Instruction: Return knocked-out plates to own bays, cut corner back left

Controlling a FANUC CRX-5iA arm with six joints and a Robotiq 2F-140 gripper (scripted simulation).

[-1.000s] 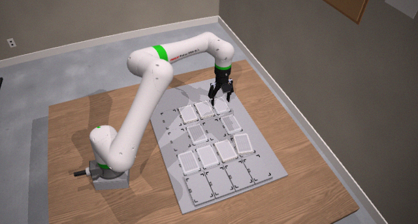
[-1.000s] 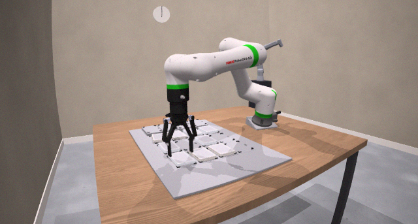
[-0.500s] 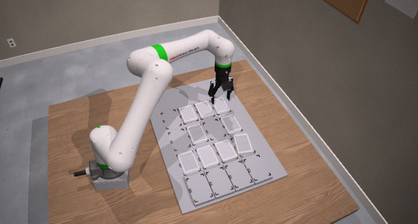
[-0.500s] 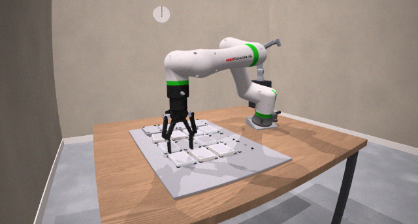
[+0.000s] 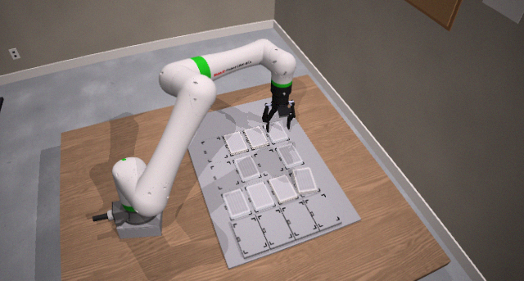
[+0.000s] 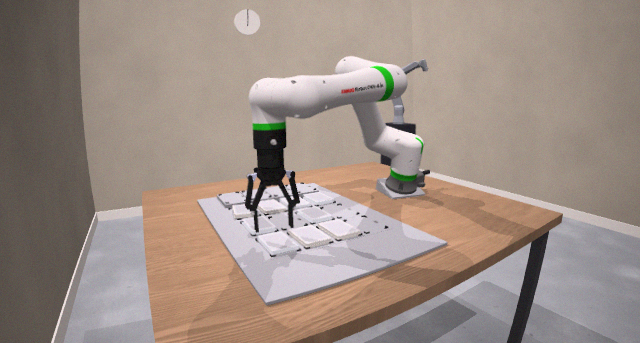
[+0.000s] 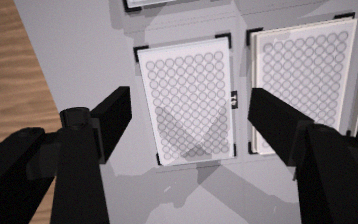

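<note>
My gripper is now 10 mm short of the sealed 384-well plate, 300 mm to the left of it and 60 mm above it.
</note>
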